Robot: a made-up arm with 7 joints. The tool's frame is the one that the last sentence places.
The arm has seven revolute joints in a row. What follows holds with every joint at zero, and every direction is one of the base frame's. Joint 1 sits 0.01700 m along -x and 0.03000 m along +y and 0.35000 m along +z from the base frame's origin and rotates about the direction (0, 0.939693, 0.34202). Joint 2 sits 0.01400 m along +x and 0.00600 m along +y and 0.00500 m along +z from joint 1 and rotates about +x. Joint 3 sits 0.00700 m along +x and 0.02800 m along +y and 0.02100 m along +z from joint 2 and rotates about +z. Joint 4 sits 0.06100 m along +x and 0.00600 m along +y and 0.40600 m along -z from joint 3 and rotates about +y. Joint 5 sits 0.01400 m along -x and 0.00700 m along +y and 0.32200 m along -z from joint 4 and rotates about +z. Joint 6 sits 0.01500 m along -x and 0.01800 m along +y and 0.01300 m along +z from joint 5 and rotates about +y. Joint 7 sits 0.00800 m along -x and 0.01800 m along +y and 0.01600 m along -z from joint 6 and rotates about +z. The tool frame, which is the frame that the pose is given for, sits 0.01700 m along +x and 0.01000 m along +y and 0.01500 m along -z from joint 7; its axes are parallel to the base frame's.
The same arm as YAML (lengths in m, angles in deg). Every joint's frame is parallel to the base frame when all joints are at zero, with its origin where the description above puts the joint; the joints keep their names.
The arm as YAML. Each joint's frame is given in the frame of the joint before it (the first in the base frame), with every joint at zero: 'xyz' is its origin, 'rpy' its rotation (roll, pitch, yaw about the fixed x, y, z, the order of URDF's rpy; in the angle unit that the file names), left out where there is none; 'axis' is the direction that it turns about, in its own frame. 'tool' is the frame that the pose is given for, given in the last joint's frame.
units:
  length: m
  angle: deg
joints:
  - name: joint 1
    type: revolute
    origin:
      xyz: [-0.017, 0.03, 0.35]
    axis: [0.0, 0.9397, 0.342]
  - name: joint 2
    type: revolute
    origin:
      xyz: [0.014, 0.006, 0.005]
    axis: [1.0, 0.0, 0.0]
  - name: joint 3
    type: revolute
    origin:
      xyz: [0.007, 0.028, 0.021]
    axis: [0.0, 0.0, 1.0]
  - name: joint 4
    type: revolute
    origin:
      xyz: [0.061, 0.006, -0.406]
    axis: [0.0, 1.0, 0.0]
  - name: joint 5
    type: revolute
    origin:
      xyz: [-0.014, 0.007, -0.322]
    axis: [0.0, 0.0, 1.0]
  - name: joint 6
    type: revolute
    origin:
      xyz: [-0.015, 0.018, 0.013]
    axis: [0.0, 1.0, 0.0]
  - name: joint 7
    type: revolute
    origin:
      xyz: [-0.008, 0.018, -0.016]
    axis: [0.0, 0.0, 1.0]
tool:
  origin:
    xyz: [0.017, 0.01, -0.015]

